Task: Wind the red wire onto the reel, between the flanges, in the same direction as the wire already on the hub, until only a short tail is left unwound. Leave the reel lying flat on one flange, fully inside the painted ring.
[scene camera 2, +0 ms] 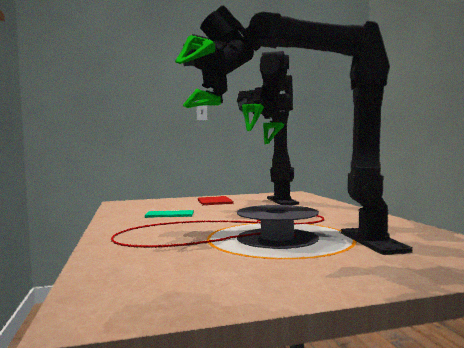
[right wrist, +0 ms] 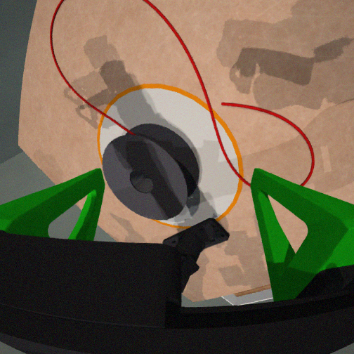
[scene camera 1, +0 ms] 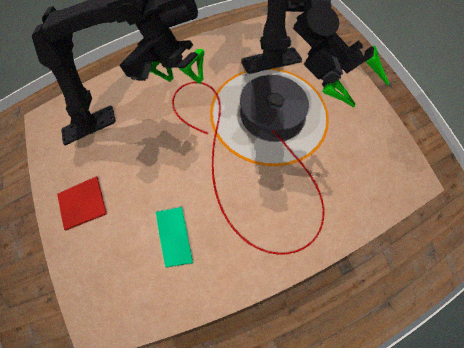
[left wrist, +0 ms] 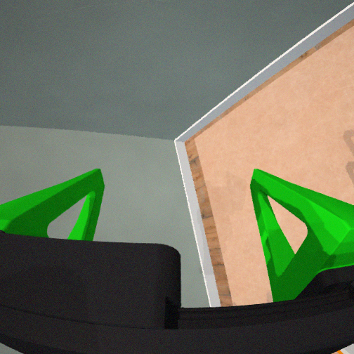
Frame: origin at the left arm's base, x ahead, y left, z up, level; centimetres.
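Seen in the pictures: left gripper, between the fingertips: (scene camera 2: 181, 85) (scene camera 1: 371, 95); right gripper, between the fingertips: (scene camera 2: 257, 137) (scene camera 1: 185, 80); left arm's base, origin of its link: (scene camera 2: 372, 241) (scene camera 1: 272, 60); right arm's base, origin of its link: (scene camera 2: 282, 201) (scene camera 1: 87, 126).
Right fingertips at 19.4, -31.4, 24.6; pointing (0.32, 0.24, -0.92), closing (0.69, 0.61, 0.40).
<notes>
Offsets run from my right fingertips to a thing's top centre, as dx, dy, dz. "pt": to the spot under its first point.
The dark reel {+0.7, +23.0, -18.1} (scene camera 1: 295, 95) (scene camera 2: 277, 229) (right wrist: 120, 170) lies flat on one flange within the orange painted ring (scene camera 1: 272, 165) (scene camera 2: 280, 258) (right wrist: 150, 85). The thin red wire (scene camera 1: 282, 253) (scene camera 2: 150, 246) (right wrist: 313, 160) leaves the reel, makes a wide loop on the table, crosses the ring's edge and curls to a free end. Wire on the hub is not discernible. My left gripper (scene camera 1: 371, 95) (scene camera 2: 180, 84) (left wrist: 176, 176) is open and empty, high above the table. My right gripper (scene camera 1: 185, 81) (scene camera 2: 258, 136) (right wrist: 177, 176) is open and empty, raised above the table near the wire's small curl in scene camera 1.
A red square {pt +9.5, -38.3, -23.6} (scene camera 1: 82, 203) (scene camera 2: 215, 200) and a green rectangle {pt +26.8, -14.2, -23.8} (scene camera 1: 174, 237) (scene camera 2: 169, 214) lie on the table away from the wire. The left arm's base (scene camera 1: 272, 60) (scene camera 2: 380, 240) (right wrist: 210, 235) stands right beside the ring. The right arm's base (scene camera 1: 89, 125) stands farther off.
</notes>
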